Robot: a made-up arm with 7 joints. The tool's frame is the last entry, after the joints. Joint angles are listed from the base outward.
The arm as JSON. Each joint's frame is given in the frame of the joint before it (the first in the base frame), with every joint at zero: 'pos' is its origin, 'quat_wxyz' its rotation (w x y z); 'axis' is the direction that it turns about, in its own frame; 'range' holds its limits. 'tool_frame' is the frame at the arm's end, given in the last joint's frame.
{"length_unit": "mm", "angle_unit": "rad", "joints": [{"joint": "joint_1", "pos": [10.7, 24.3, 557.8], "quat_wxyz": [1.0, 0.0, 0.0, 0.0], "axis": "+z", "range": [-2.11, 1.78]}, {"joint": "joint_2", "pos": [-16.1, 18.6, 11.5], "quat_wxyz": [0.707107, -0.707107, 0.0, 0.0], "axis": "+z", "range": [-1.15, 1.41]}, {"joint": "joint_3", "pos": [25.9, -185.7, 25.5], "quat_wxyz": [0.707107, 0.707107, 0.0, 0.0], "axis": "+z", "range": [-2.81, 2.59]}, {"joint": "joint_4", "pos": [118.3, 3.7, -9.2], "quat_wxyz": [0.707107, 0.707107, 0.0, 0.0], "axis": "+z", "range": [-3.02, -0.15]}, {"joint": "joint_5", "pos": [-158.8, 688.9, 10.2], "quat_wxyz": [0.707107, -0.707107, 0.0, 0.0], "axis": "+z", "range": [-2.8, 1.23]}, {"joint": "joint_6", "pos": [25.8, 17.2, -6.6], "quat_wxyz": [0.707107, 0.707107, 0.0, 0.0], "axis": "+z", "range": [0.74, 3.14]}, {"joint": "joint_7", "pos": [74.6, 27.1, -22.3], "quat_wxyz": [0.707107, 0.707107, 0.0, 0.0], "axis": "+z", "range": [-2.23, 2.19]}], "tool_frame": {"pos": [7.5, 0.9, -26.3], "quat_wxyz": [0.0, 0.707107, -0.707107, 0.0]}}
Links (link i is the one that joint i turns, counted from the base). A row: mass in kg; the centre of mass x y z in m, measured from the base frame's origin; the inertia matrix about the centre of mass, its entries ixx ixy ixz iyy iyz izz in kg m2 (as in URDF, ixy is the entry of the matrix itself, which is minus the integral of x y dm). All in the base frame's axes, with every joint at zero. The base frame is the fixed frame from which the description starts. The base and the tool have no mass.
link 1: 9.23; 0.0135 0.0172 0.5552; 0.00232 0 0 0.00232 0 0.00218
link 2: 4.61; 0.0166 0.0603 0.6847; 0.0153 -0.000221 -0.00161 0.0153 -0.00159 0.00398
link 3: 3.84; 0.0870 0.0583 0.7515; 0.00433 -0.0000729 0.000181 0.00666 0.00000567 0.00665
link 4: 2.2; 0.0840 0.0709 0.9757; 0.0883 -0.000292 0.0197 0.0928 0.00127 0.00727
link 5: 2.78; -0.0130 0.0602 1.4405; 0.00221 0 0 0.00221 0 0.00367
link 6: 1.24; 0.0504 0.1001 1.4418; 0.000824 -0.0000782 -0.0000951 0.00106 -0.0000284 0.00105
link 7: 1.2; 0.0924 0.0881 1.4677; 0.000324 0 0 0.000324 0 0.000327
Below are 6 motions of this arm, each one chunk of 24 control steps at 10 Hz.
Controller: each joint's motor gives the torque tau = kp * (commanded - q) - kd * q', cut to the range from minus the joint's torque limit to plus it. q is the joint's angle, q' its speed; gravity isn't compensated. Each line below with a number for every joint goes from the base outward.
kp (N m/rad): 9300 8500 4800 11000 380 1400 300
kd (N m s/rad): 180 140 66 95 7 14 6
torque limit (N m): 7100 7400 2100 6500 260 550 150
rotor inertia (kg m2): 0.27 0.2 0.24 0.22 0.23 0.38 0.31
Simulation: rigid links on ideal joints. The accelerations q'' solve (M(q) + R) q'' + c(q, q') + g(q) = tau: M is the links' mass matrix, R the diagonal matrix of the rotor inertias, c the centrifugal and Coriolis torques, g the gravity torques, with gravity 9.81 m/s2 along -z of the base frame. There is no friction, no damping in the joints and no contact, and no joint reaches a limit. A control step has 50 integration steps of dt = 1/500 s. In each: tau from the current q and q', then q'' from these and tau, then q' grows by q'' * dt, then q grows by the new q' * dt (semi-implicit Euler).
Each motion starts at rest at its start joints. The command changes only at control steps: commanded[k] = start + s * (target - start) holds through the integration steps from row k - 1 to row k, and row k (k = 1, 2, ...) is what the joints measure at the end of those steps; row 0 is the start. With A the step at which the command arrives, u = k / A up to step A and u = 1 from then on. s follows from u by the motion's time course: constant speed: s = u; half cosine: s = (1 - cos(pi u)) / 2; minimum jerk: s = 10 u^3 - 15 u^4 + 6 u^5; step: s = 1 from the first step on.
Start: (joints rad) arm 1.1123 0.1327 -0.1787 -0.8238 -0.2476 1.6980 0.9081
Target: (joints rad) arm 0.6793 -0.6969 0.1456 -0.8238 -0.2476 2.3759 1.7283
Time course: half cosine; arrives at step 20
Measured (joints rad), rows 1 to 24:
1: 1.1095 0.1338 -0.1766 -0.8269 -0.2496 1.7011 0.9156
2: 1.1014 0.1125 -0.1717 -0.8232 -0.2476 1.7141 0.9333
3: 1.0884 0.0871 -0.1621 -0.8229 -0.2481 1.7337 0.9604
4: 1.0706 0.0501 -0.1492 -0.8211 -0.2473 1.7614 0.9963
5: 1.0487 0.0062 -0.1328 -0.8201 -0.2471 1.7956 1.0402
6: 1.0230 -0.0453 -0.1134 -0.8189 -0.2467 1.8358 1.0910
7: 0.9942 -0.1024 -0.0914 -0.8180 -0.2464 1.8809 1.1473
8: 0.9631 -0.1639 -0.0675 -0.8172 -0.2462 1.9298 1.2078
9: 0.9304 -0.2282 -0.0422 -0.8166 -0.2460 1.9814 1.2711
10: 0.8967 -0.2939 -0.0162 -0.8162 -0.2459 2.0343 1.3356
11: 0.8631 -0.3591 0.0098 -0.8161 -0.2460 2.0872 1.3996
12: 0.8302 -0.4224 0.0350 -0.8162 -0.2461 2.1389 1.4617
13: 0.7988 -0.4822 0.0590 -0.8165 -0.2463 2.1881 1.5202
14: 0.7698 -0.5370 0.0810 -0.8170 -0.2466 2.2336 1.5738
15: 0.7439 -0.5855 0.1005 -0.8177 -0.2469 2.2743 1.6211
16: 0.7216 -0.6265 0.1170 -0.8186 -0.2472 2.3092 1.6609
17: 0.7037 -0.6590 0.1302 -0.8196 -0.2474 2.3375 1.6923
18: 0.6904 -0.6821 0.1396 -0.8207 -0.2477 2.3584 1.7145
19: 0.6823 -0.6954 0.1451 -0.8219 -0.2479 2.3715 1.7269
20: 0.6793 -0.6984 0.1466 -0.8232 -0.2481 2.3763 1.7293
21: 0.6793 -0.6978 0.1463 -0.8235 -0.2480 2.3768 1.7284
22: 0.6793 -0.6981 0.1463 -0.8234 -0.2479 2.3768 1.7287
23: 0.6793 -0.6980 0.1463 -0.8234 -0.2480 2.3768 1.7286
24: 0.6793 -0.6980 0.1463 -0.8234 -0.2480 2.3768 1.7287

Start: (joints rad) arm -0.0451 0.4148 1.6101 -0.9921 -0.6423 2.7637 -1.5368
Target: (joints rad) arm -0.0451 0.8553 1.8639 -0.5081 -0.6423 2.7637 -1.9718
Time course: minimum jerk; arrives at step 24
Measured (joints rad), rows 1 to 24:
1: -0.0457 0.4187 1.6057 -0.9938 -0.6461 2.7642 -1.5380
2: -0.0450 0.4197 1.6082 -0.9922 -0.6443 2.7643 -1.5400
3: -0.0455 0.4253 1.6098 -0.9870 -0.6434 2.7644 -1.5456
4: -0.0457 0.4340 1.6146 -0.9778 -0.6424 2.7645 -1.5549
5: -0.0460 0.4473 1.6212 -0.9639 -0.6412 2.7646 -1.5686
6: -0.0464 0.4649 1.6305 -0.9451 -0.6399 2.7648 -1.5866
7: -0.0469 0.4870 1.6421 -0.9215 -0.6387 2.7650 -1.6087
8: -0.0474 0.5131 1.6561 -0.8933 -0.6376 2.7651 -1.6347
9: -0.0480 0.5426 1.6721 -0.8612 -0.6367 2.7653 -1.6639
10: -0.0486 0.5748 1.6899 -0.8260 -0.6361 2.7654 -1.6955
11: -0.0491 0.6089 1.7088 -0.7887 -0.6357 2.7654 -1.7288
12: -0.0495 0.6439 1.7285 -0.7502 -0.6356 2.7655 -1.7628
13: -0.0498 0.6787 1.7483 -0.7119 -0.6358 2.7655 -1.7966
14: -0.0499 0.7125 1.7678 -0.6747 -0.6362 2.7654 -1.8293
15: -0.0498 0.7441 1.7864 -0.6396 -0.6368 2.7653 -1.8599
16: -0.0495 0.7729 1.8035 -0.6077 -0.6375 2.7652 -1.8876
17: -0.0490 0.7980 1.8188 -0.5798 -0.6383 2.7651 -1.9118
18: -0.0484 0.8190 1.8318 -0.5563 -0.6391 2.7650 -1.9321
19: -0.0478 0.8355 1.8423 -0.5377 -0.6400 2.7649 -1.9480
20: -0.0471 0.8475 1.8502 -0.5240 -0.6408 2.7648 -1.9595
21: -0.0464 0.8552 1.8557 -0.5149 -0.6415 2.7647 -1.9670
22: -0.0458 0.8594 1.8588 -0.5100 -0.6421 2.7646 -1.9709
23: -0.0453 0.8608 1.8602 -0.5081 -0.6426 2.7645 -1.9721
24: -0.0451 0.8608 1.8605 -0.5080 -0.6428 2.7645 -1.9721

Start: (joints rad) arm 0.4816 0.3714 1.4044 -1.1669 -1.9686 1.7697 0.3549
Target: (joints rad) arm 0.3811 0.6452 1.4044 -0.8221 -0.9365 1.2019 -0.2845
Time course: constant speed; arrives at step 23
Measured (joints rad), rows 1 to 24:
1: 0.4746 0.3892 1.3955 -1.1555 -1.9151 1.7470 0.3175
2: 0.4714 0.3995 1.3989 -1.1403 -1.8710 1.7230 0.2930
3: 0.4666 0.4118 1.3979 -1.1248 -1.8263 1.6981 0.2641
4: 0.4621 0.4238 1.3978 -1.1097 -1.7815 1.6734 0.2367
5: 0.4578 0.4357 1.3980 -1.0947 -1.7365 1.6487 0.2088
6: 0.4533 0.4478 1.3977 -1.0796 -1.6918 1.6240 0.1810
7: 0.4490 0.4598 1.3978 -1.0645 -1.6469 1.5993 0.1532
8: 0.4445 0.4718 1.3976 -1.0494 -1.6021 1.5746 0.1254
9: 0.4401 0.4838 1.3976 -1.0343 -1.5573 1.5499 0.0976
10: 0.4357 0.4958 1.3975 -1.0192 -1.5125 1.5252 0.0698
11: 0.4313 0.5078 1.3975 -1.0042 -1.4676 1.5005 0.0420
12: 0.4269 0.5198 1.3974 -0.9891 -1.4228 1.4758 0.0142
13: 0.4225 0.5319 1.3974 -0.9740 -1.3780 1.4511 -0.0136
14: 0.4181 0.5439 1.3974 -0.9590 -1.3332 1.4264 -0.0414
15: 0.4137 0.5559 1.3973 -0.9439 -1.2884 1.4017 -0.0692
16: 0.4093 0.5679 1.3973 -0.9288 -1.2436 1.3770 -0.0970
17: 0.4049 0.5799 1.3973 -0.9137 -1.1989 1.3523 -0.1248
18: 0.4005 0.5919 1.3973 -0.8987 -1.1541 1.3277 -0.1526
19: 0.3962 0.6039 1.3973 -0.8836 -1.1093 1.3030 -0.1804
20: 0.3918 0.6159 1.3973 -0.8686 -1.0645 1.2783 -0.2082
21: 0.3874 0.6279 1.3973 -0.8535 -1.0198 1.2536 -0.2360
22: 0.3830 0.6399 1.3973 -0.8384 -0.9750 1.2290 -0.2638
23: 0.3786 0.6519 1.3973 -0.8234 -0.9303 1.2043 -0.2916
24: 0.3816 0.6495 1.4011 -0.8241 -0.9384 1.2015 -0.2823

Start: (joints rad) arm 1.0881 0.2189 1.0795 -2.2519 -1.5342 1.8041 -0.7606
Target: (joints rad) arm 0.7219 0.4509 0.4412 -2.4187 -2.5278 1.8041 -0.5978
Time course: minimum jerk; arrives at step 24
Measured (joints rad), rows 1 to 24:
1: 1.0877 0.2225 1.0766 -2.2551 -1.5364 1.8033 -0.7613
2: 1.0858 0.2235 1.0731 -2.2561 -1.5412 1.8031 -0.7599
3: 1.0810 0.2258 1.0645 -2.2577 -1.5538 1.8027 -0.7581
4: 1.0731 0.2304 1.0503 -2.2609 -1.5752 1.8023 -0.7546
5: 1.0616 0.2373 1.0296 -2.2658 -1.6063 1.8017 -0.7496
6: 1.0465 0.2465 1.0026 -2.2724 -1.6472 1.8012 -0.7429
7: 1.0278 0.2581 0.9694 -2.2807 -1.6977 1.8008 -0.7346
8: 1.0061 0.2719 0.9307 -2.2906 -1.7568 1.8004 -0.7249
9: 0.9816 0.2875 0.8874 -2.3017 -1.8232 1.8002 -0.7140
10: 0.9551 0.3046 0.8406 -2.3139 -1.8951 1.8002 -0.7022
11: 0.9273 0.3226 0.7915 -2.3268 -1.9708 1.8003 -0.6897
12: 0.8988 0.3411 0.7415 -2.3399 -2.0482 1.8005 -0.6770
13: 0.8705 0.3595 0.6920 -2.3530 -2.1250 1.8008 -0.6644
14: 0.8432 0.3773 0.6444 -2.3656 -2.1994 1.8012 -0.6521
15: 0.8175 0.3940 0.5999 -2.3774 -2.2691 1.8017 -0.6406
16: 0.7942 0.4092 0.5597 -2.3881 -2.3325 1.8021 -0.6302
17: 0.7737 0.4224 0.5247 -2.3974 -2.3880 1.8025 -0.6211
18: 0.7566 0.4335 0.4957 -2.4052 -2.4344 1.8028 -0.6134
19: 0.7431 0.4422 0.4729 -2.4113 -2.4711 1.8031 -0.6074
20: 0.7331 0.4486 0.4566 -2.4158 -2.4979 1.8033 -0.6030
21: 0.7267 0.4527 0.4462 -2.4186 -2.5153 1.8034 -0.6002
22: 0.7232 0.4549 0.4409 -2.4201 -2.5245 1.8035 -0.5987
23: 0.7220 0.4557 0.4394 -2.4206 -2.5277 1.8036 -0.5982
24: 0.7219 0.4557 0.4396 -2.4206 -2.5277 1.8036 -0.5982

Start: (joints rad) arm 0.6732 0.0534 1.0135 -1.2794 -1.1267 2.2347 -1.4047
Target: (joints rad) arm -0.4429 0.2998 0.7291 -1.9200 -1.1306 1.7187 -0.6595
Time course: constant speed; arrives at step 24
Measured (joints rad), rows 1 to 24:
1: 0.6187 0.0755 0.9828 -1.3109 -1.1375 2.2123 -1.3644
2: 0.5749 0.0841 0.9779 -1.3382 -1.1340 2.1916 -1.3362
3: 0.5287 0.0941 0.9654 -1.3649 -1.1336 2.1698 -1.3042
4: 0.4810 0.1051 0.9516 -1.3918 -1.1347 2.1481 -1.2734
5: 0.4356 0.1149 0.9415 -1.4185 -1.1339 2.1266 -1.2423
6: 0.3884 0.1256 0.9282 -1.4454 -1.1344 2.1049 -1.2113
7: 0.3422 0.1357 0.9169 -1.4721 -1.1342 2.0834 -1.1802
8: 0.2956 0.1461 0.9046 -1.4989 -1.1343 2.0617 -1.1491
9: 0.2491 0.1564 0.8926 -1.5257 -1.1343 2.0401 -1.1181
10: 0.2027 0.1666 0.8807 -1.5525 -1.1343 2.0185 -1.0870
11: 0.1561 0.1769 0.8686 -1.5792 -1.1344 1.9969 -1.0559
12: 0.1097 0.1872 0.8567 -1.6060 -1.1343 1.9753 -1.0249
13: 0.0632 0.1975 0.8447 -1.6327 -1.1344 1.9537 -0.9938
14: 0.0167 0.2077 0.8328 -1.6594 -1.1344 1.9321 -0.9628
15: -0.0298 0.2180 0.8208 -1.6862 -1.1344 1.9105 -0.9317
16: -0.0763 0.2282 0.8089 -1.7129 -1.1344 1.8890 -0.9006
17: -0.1227 0.2385 0.7969 -1.7396 -1.1344 1.8674 -0.8696
18: -0.1692 0.2487 0.7850 -1.7663 -1.1344 1.8458 -0.8385
19: -0.2157 0.2589 0.7731 -1.7930 -1.1344 1.8242 -0.8075
20: -0.2621 0.2692 0.7612 -1.8196 -1.1344 1.8027 -0.7764
21: -0.3086 0.2794 0.7493 -1.8463 -1.1344 1.7811 -0.7454
22: -0.3550 0.2896 0.7374 -1.8730 -1.1345 1.7596 -0.7143
23: -0.4015 0.2998 0.7255 -1.8996 -1.1345 1.7380 -0.6832
24: -0.4479 0.3100 0.7136 -1.9263 -1.1345 1.7165 -0.6522

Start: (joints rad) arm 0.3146 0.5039 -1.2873 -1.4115 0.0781 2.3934 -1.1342
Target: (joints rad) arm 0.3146 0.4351 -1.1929 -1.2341 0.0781 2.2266 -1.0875
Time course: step
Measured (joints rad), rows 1 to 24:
1: 0.3343 0.4383 -1.1671 -1.2327 0.1057 2.2613 -1.0720
2: 0.3130 0.4322 -1.1993 -1.2298 0.0678 2.2341 -1.0936
3: 0.3150 0.4424 -1.1852 -1.2387 0.0723 2.2253 -1.0855
4: 0.3143 0.4396 -1.1901 -1.2377 0.0769 2.2258 -1.0889
5: 0.3145 0.4396 -1.1891 -1.2372 0.0751 2.2262 -1.0873
6: 0.3148 0.4399 -1.1888 -1.2373 0.0750 2.2262 -1.0882
7: 0.3144 0.4397 -1.1893 -1.2374 0.0754 2.2261 -1.0877
8: 0.3147 0.4399 -1.1889 -1.2374 0.0751 2.2262 -1.0879
9: 0.3145 0.4397 -1.1892 -1.2374 0.0753 2.2262 -1.0878
10: 0.3146 0.4398 -1.1890 -1.2374 0.0752 2.2262 -1.0879
11: 0.3146 0.4398 -1.1891 -1.2374 0.0752 2.2262 -1.0878
12: 0.3146 0.4398 -1.1891 -1.2374 0.0752 2.2262 -1.0878
13: 0.3146 0.4398 -1.1891 -1.2374 0.0752 2.2262 -1.0878
14: 0.3146 0.4398 -1.1891 -1.2374 0.0752 2.2262 -1.0878
15: 0.3146 0.4398 -1.1891 -1.2374 0.0752 2.2262 -1.0878
16: 0.3146 0.4398 -1.1891 -1.2374 0.0752 2.2262 -1.0878
17: 0.3146 0.4398 -1.1891 -1.2374 0.0752 2.2262 -1.0878
18: 0.3146 0.4398 -1.1891 -1.2374 0.0752 2.2262 -1.0878
19: 0.3146 0.4398 -1.1891 -1.2374 0.0752 2.2262 -1.0878
20: 0.3146 0.4398 -1.1891 -1.2374 0.0752 2.2262 -1.0878
21: 0.3146 0.4398 -1.1891 -1.2374 0.0752 2.2262 -1.0878
22: 0.3146 0.4398 -1.1891 -1.2374 0.0752 2.2262 -1.0878
23: 0.3146 0.4398 -1.1891 -1.2374 0.0752 2.2262 -1.0878
24: 0.3146 0.4398 -1.1891 -1.2374 0.0752 2.2262 -1.0878

